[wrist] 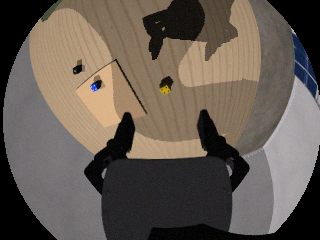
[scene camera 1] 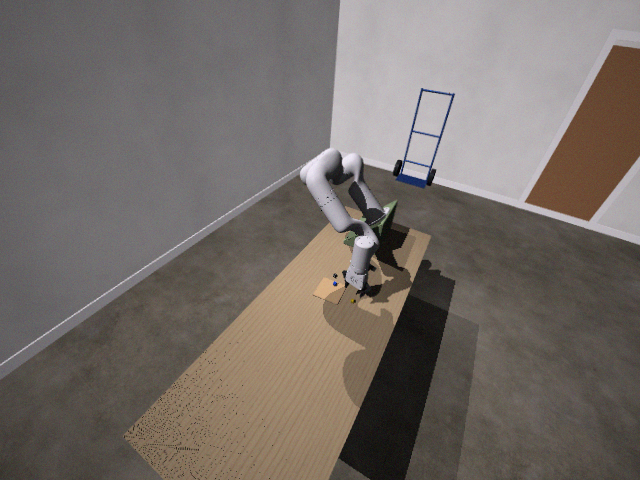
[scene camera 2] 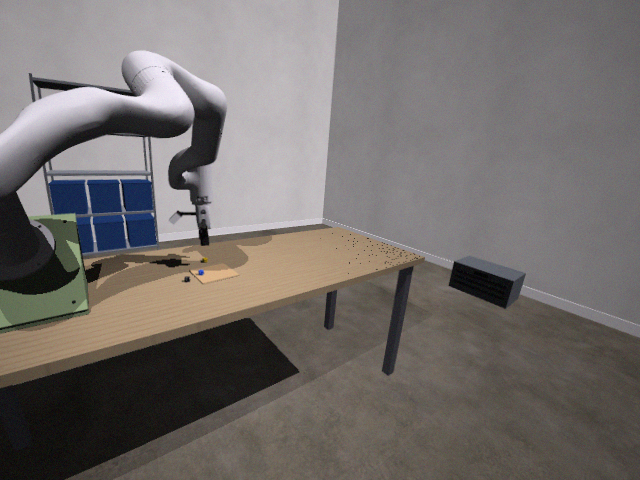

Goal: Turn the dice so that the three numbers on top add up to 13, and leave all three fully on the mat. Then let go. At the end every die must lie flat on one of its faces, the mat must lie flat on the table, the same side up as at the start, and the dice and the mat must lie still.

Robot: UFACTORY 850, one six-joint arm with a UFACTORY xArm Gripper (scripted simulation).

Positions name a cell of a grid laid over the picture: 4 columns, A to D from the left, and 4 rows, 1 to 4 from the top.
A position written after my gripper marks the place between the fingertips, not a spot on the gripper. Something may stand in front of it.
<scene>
In view: my gripper (wrist: C2) and a tan mat (wrist: B2).
</scene>
